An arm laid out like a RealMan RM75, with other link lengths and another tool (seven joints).
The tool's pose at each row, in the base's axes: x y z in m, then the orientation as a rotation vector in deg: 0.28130, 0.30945, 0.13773, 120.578, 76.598, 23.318; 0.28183, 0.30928, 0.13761, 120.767, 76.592, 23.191; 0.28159, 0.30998, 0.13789, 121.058, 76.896, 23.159; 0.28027, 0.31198, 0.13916, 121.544, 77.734, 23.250; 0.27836, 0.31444, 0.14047, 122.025, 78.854, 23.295; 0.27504, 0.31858, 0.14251, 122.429, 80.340, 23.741; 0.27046, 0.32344, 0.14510, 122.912, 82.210, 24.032; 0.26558, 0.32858, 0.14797, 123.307, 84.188, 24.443; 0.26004, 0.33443, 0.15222, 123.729, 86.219, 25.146; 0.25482, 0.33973, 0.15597, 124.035, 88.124, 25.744; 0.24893, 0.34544, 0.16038, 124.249, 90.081, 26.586
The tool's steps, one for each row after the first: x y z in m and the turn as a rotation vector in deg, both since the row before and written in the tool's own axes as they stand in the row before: 0.00009, 0.00035, 0.00044, 0.177, -0.045, 0.063; 0.00050, -0.00021, -0.00058, 0.370, 0.179, -0.029; 0.00113, -0.00077, -0.00234, 0.729, 0.541, -0.189; 0.00131, -0.00134, -0.00281, 0.869, 0.634, -0.348; 0.00223, -0.00248, -0.00460, 0.872, 1.041, -0.480; 0.00245, -0.00337, -0.00583, 1.163, 1.125, -0.665; 0.00274, -0.00360, -0.00616, 1.124, 1.230, -0.725; 0.00330, -0.00364, -0.00767, 1.097, 1.450, -0.665; 0.00313, -0.00360, -0.00683, 0.994, 1.297, -0.667; 0.00350, -0.00398, -0.00766, 0.897, 1.453, -0.681
